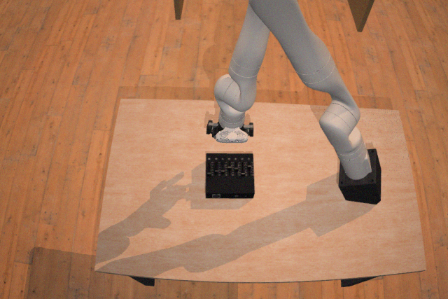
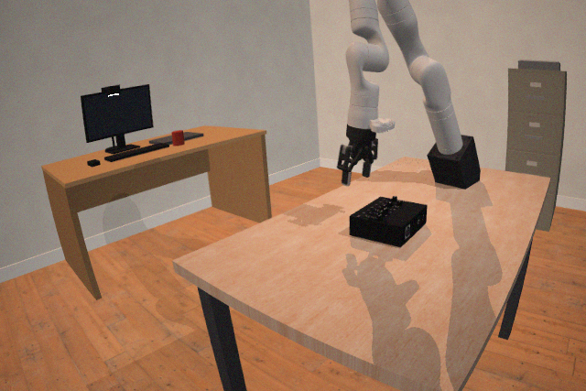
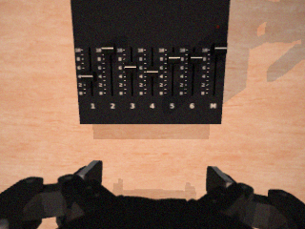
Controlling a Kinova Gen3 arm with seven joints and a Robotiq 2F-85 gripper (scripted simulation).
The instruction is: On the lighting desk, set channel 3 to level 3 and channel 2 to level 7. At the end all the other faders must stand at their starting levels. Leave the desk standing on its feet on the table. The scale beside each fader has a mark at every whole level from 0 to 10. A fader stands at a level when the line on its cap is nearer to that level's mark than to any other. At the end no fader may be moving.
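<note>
The channel 2 fader cap is 11 cm to the left of my hand, 6 cm below it and 5 cm behind it. The rest, counted from my hand: channel 3 fader cap 9 cm to the left, 6 cm below, 2 cm behind.
</note>
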